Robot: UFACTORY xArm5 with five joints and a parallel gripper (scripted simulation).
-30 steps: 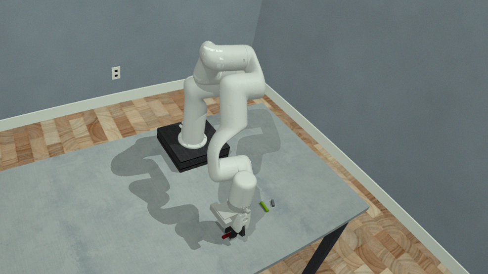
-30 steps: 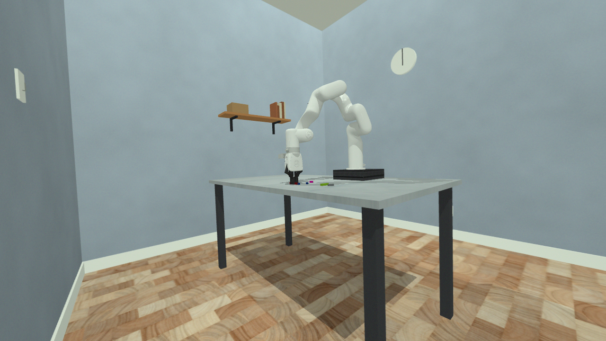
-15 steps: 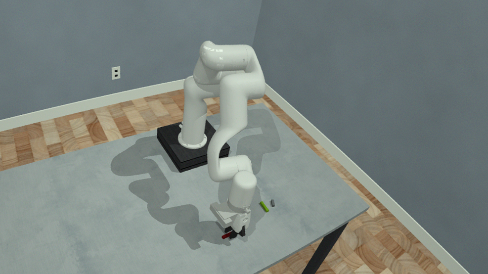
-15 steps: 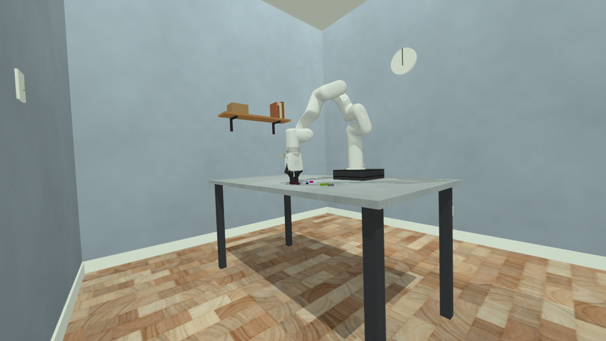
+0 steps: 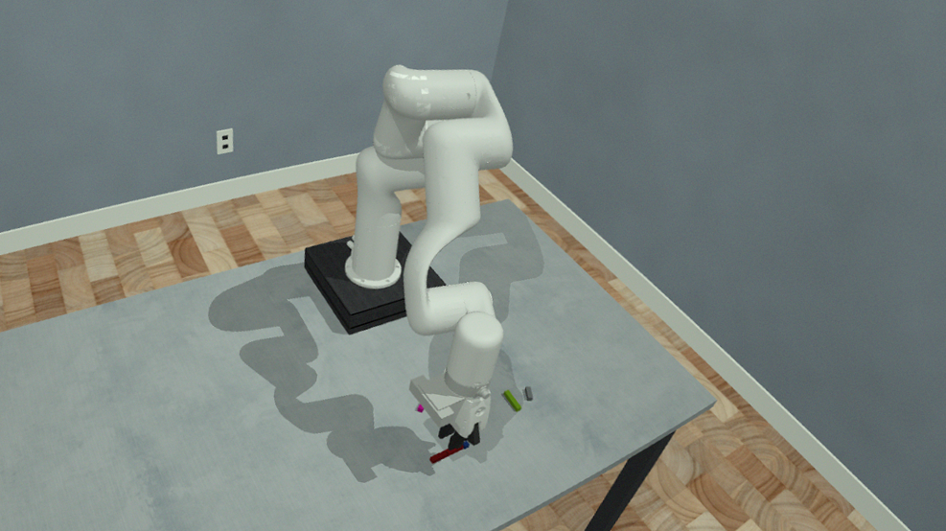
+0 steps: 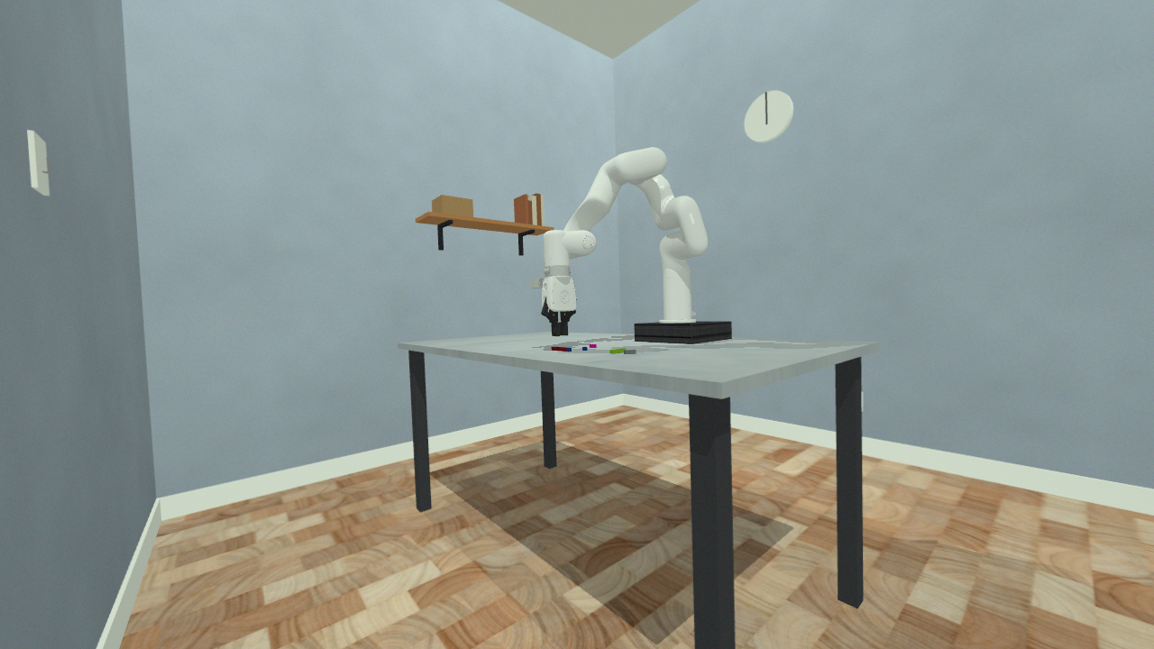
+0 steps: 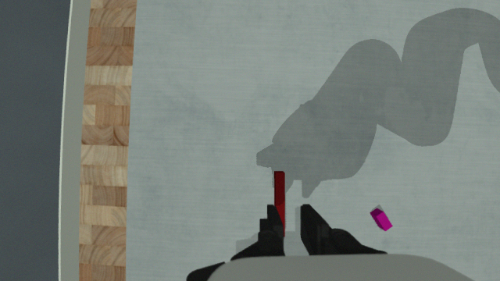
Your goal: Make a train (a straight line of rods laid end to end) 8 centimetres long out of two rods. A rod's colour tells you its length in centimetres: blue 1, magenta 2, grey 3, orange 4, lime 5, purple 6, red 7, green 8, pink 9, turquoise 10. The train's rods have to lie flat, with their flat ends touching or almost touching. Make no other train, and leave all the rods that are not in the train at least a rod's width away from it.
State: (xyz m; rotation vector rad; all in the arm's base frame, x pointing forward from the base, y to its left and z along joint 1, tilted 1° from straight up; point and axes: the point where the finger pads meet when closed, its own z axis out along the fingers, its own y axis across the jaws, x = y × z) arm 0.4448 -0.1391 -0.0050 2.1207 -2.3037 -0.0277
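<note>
My hand is 60 mm above the red rod. The rest, counted from my hand: lime rod (190 mm to the left, 60 mm below, 20 mm behind); then magenta rod (110 mm behind, 60 mm below, 30 mm to the left); then grey rod (240 mm to the left, 60 mm below, 20 mm behind).
</note>
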